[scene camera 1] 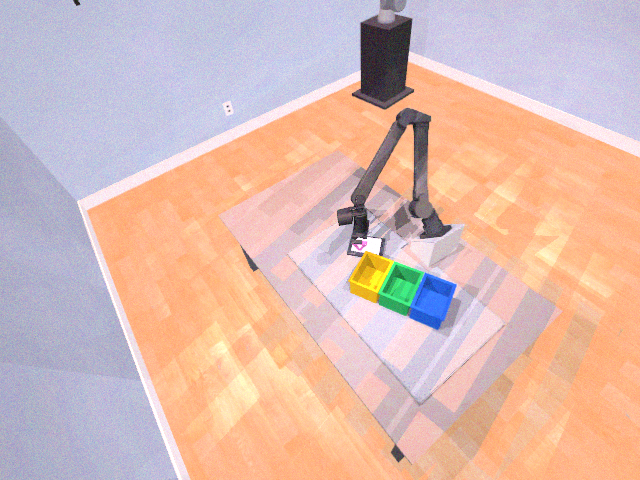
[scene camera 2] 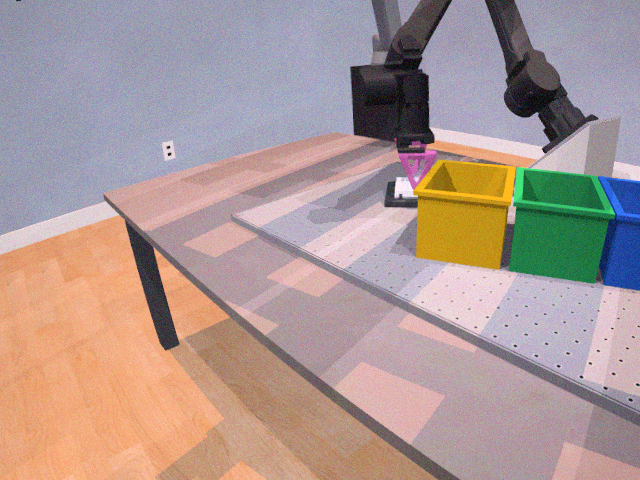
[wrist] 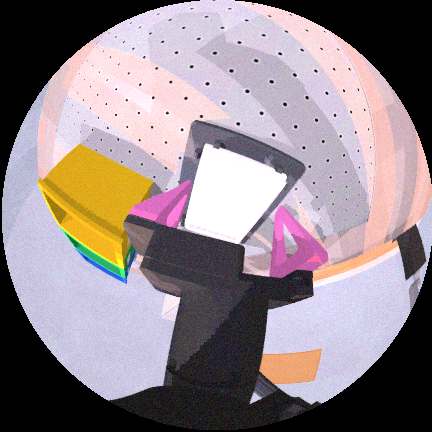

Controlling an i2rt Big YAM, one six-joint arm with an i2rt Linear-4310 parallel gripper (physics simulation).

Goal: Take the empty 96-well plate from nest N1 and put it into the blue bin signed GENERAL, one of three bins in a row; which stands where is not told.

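Frame: origin at the arm's base, x ahead, y left, z up, level; centimetres.
Seen in the pictures: gripper, fingertip midpoint: (scene camera 1: pixel 360 242) (scene camera 2: pixel 414 181) (wrist: pixel 236 196); arm's base, origin of the base link: (scene camera 1: pixel 436 233) (scene camera 2: pixel 574 139).
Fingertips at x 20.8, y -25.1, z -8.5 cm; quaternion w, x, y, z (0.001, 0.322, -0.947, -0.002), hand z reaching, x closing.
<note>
Offsets run from my fingertips to a thing's middle. Level surfaces: height alone.
The white 96-well plate @(dz -1.1, dx -1.3, dy +2.4 cm) (scene camera 1: pixel 374 246) (scene camera 2: pixel 403 189) (wrist: pixel 245 175) lies flat in a dark nest @(dz -2.0, dx -1.2, dy +2.5 cm) (scene camera 2: pixel 397 202) (wrist: pixel 240 142) beside the yellow bin. No nest label is readable. My gripper (scene camera 1: pixel 360 245) (scene camera 2: pixel 415 186) (wrist: pixel 236 196) points down over the plate with its pink fingers wide apart and nothing held. In the wrist view one finger stands near each side of the plate; the finger height against the plate is hard to tell. The blue bin (scene camera 1: pixel 434 299) (scene camera 2: pixel 622 253) stands at the end of the bin row farthest from the nest and looks empty. No sign is readable on it.
The yellow bin (scene camera 1: pixel 369 276) (scene camera 2: pixel 460 232) (wrist: pixel 100 175) stands closest to the nest and gripper. The green bin (scene camera 1: pixel 400 286) (scene camera 2: pixel 558 248) stands between yellow and blue. The arm's pale base mount (scene camera 1: pixel 434 248) stands behind the bins. All stand on a perforated board @(dz -3.0 cm) (scene camera 1: pixel 372 335) (scene camera 2: pixel 542 320).
</note>
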